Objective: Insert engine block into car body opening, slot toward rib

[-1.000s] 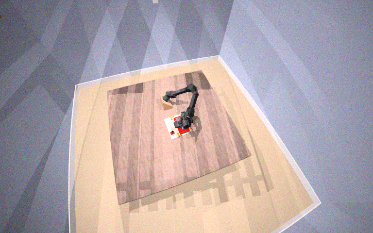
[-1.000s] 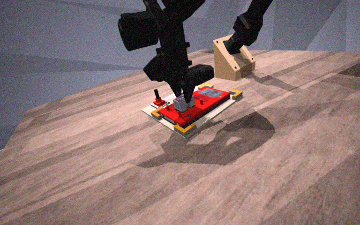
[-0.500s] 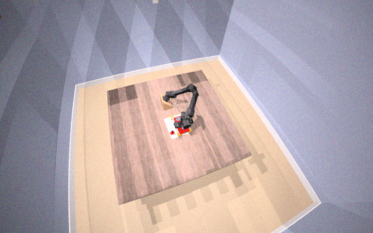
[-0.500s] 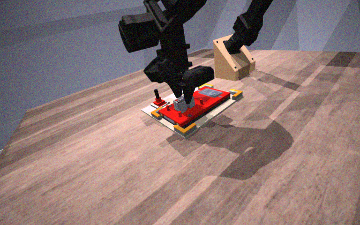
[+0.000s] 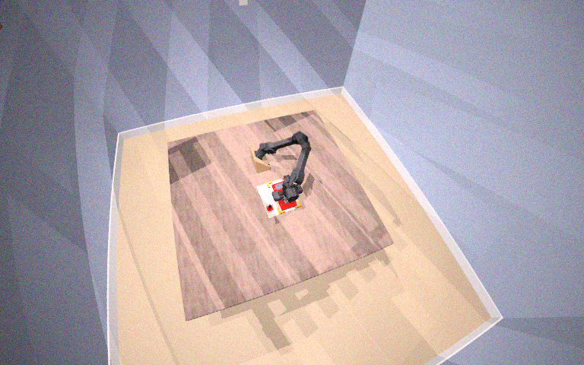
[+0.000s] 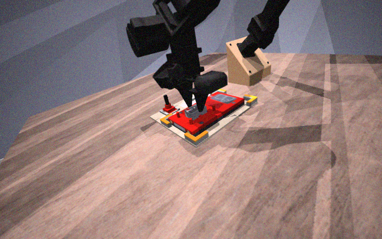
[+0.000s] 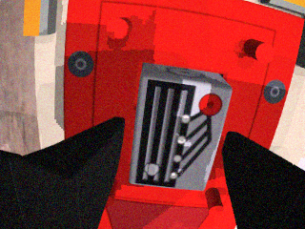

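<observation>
Now: the grey engine block 1 cm below my gripper tip.
</observation>
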